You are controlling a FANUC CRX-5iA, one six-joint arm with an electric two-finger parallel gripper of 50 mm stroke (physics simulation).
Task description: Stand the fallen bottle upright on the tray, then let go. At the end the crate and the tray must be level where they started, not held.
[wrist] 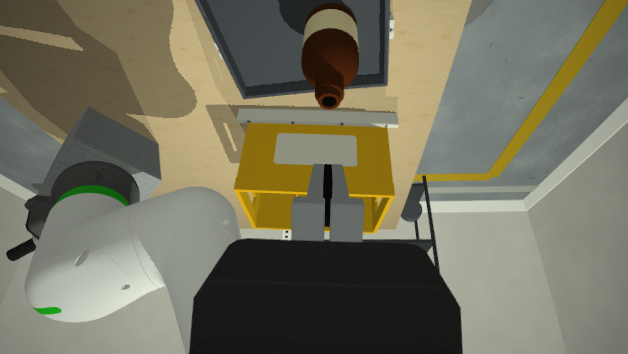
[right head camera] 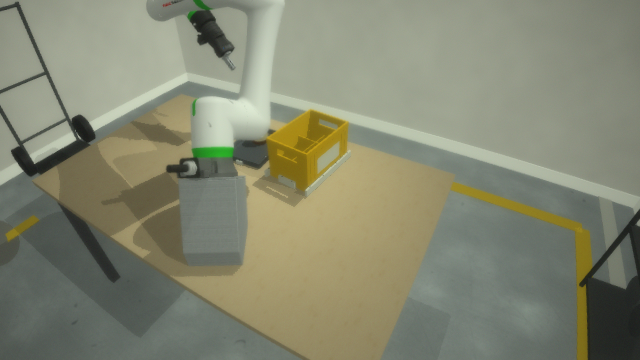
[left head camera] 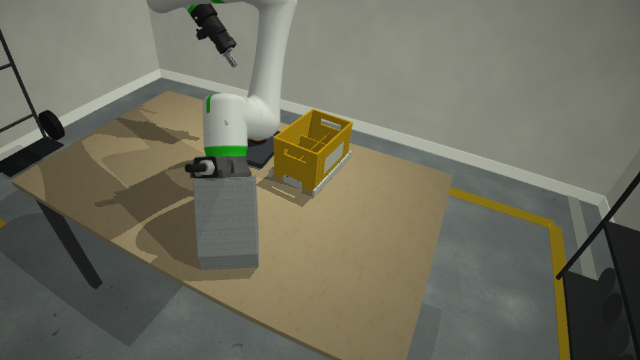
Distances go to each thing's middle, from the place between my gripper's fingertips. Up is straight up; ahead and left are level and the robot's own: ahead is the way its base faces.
My hand is 1 cm past the brown bottle [wrist: 330, 56], 10 cm to the left of it and 24 cm above it. The rest, counted from my hand: dark grey tray [right head camera: 253, 155] (5 cm behind, 12 cm to the right, 31 cm below); then yellow crate [right head camera: 302, 150] (4 cm behind, 39 cm to the right, 24 cm below).
